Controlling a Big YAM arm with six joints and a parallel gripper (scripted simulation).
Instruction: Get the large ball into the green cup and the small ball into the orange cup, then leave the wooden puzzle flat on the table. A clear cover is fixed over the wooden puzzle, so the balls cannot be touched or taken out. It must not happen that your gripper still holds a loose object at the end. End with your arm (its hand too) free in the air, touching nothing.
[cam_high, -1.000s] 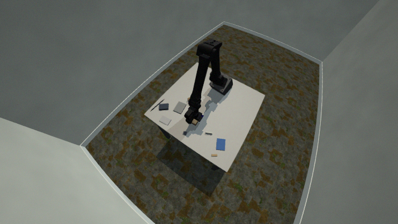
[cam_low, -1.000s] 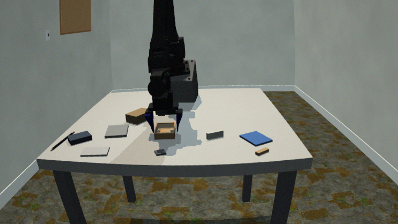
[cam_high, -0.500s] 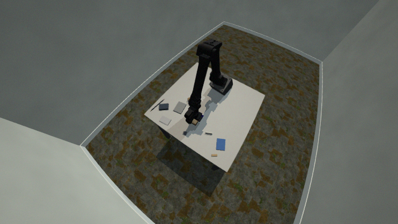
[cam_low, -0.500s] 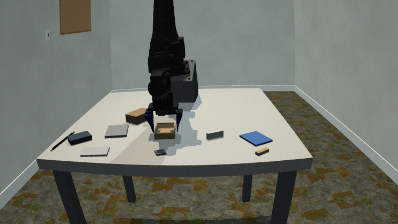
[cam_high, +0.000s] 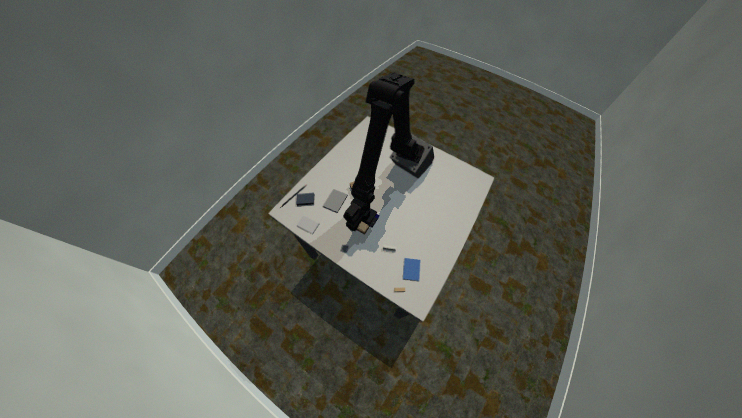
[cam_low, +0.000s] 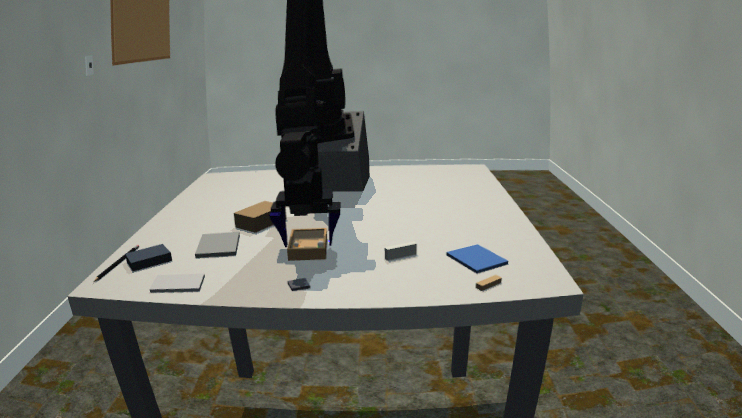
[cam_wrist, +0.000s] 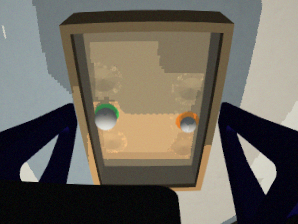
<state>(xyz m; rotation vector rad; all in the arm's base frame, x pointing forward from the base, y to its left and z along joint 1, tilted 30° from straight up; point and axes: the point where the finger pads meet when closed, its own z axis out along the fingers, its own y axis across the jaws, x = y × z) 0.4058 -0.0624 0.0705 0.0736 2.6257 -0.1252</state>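
Now: the wooden puzzle 1 cm below my hand. From my hand the other things lie so: grey slab 19 cm to the right, 4 cm behind, 1 cm below; small dark tile 16 cm ahead, 2 cm to the right, 1 cm below; brown box 17 cm behind, 10 cm to the right.
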